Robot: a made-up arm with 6 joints.
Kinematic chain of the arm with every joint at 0, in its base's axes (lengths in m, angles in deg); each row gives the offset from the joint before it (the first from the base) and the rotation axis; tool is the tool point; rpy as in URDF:
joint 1: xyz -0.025 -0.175 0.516 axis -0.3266 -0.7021 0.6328
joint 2: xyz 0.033 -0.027 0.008 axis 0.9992 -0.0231 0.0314
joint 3: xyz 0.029 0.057 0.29 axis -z
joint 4: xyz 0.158 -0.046 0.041 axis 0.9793 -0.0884 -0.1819
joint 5: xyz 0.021 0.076 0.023 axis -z
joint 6: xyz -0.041 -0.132 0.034 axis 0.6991 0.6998 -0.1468
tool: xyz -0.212 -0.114 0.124 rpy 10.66 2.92 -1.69
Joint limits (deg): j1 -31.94..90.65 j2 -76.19..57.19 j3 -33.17..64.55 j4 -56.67..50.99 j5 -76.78..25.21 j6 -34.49..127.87
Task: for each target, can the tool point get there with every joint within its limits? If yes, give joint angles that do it. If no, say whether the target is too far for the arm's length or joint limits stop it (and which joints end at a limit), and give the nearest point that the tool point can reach.
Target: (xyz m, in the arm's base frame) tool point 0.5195 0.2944 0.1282
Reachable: no: joint limits stop it (at a limit: joint 2, joint 3, joint 4, joint 5) | nearest point 0.5050 0.2432 0.1753 | short by 0.071 m
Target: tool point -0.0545 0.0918 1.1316
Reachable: yes | joints 3.14 -41.12 56.67 -36.21 -14.81 83.86
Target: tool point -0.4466 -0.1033 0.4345
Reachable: yes | joints 74.61 -55.62 25.50 25.59 6.40 -14.66
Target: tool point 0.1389 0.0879 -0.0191
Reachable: no: joint limits stop it (at a limit: joint 1, joint 2, joint 3, joint 4, joint 5, joint 6) | nearest point -0.1262 0.0914 0.1287 | short by 0.304 m
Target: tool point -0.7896 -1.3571 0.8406
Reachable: no: too far | nearest point -0.2753 -0.8107 0.6213 | short by 0.782 m
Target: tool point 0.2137 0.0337 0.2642
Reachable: no: joint limits stop it (at a limit: joint 1, joint 2, joint 3, joint 4, joint 5) | nearest point 0.1461 0.2743 0.4688 | short by 0.323 m
